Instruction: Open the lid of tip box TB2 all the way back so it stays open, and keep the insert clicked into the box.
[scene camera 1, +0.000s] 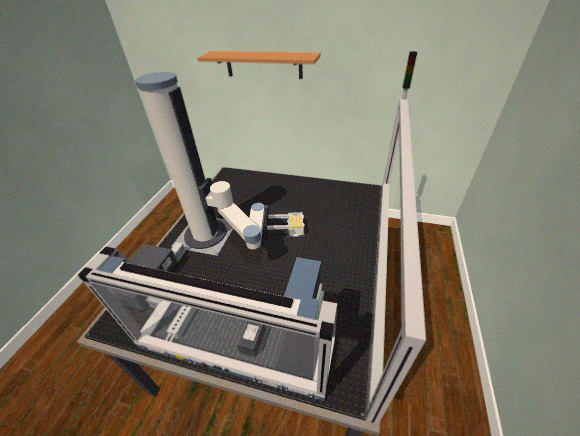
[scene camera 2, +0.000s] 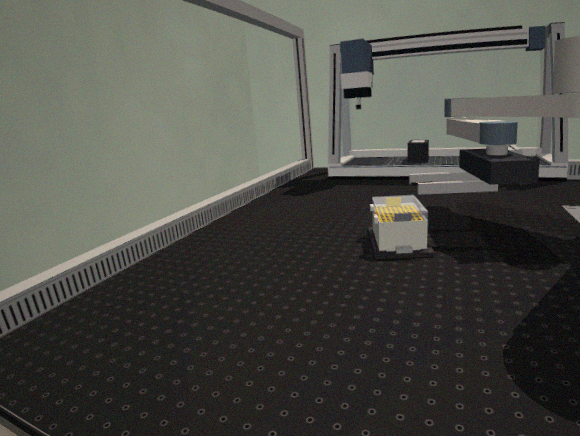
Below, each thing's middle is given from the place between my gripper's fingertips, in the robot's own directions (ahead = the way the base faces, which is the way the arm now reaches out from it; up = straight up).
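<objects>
Picture the clear lid (scene camera 2: 388, 208): my hand is 30 mm above it, 20 mm short of it and 60 mm to the right of it.
</objects>
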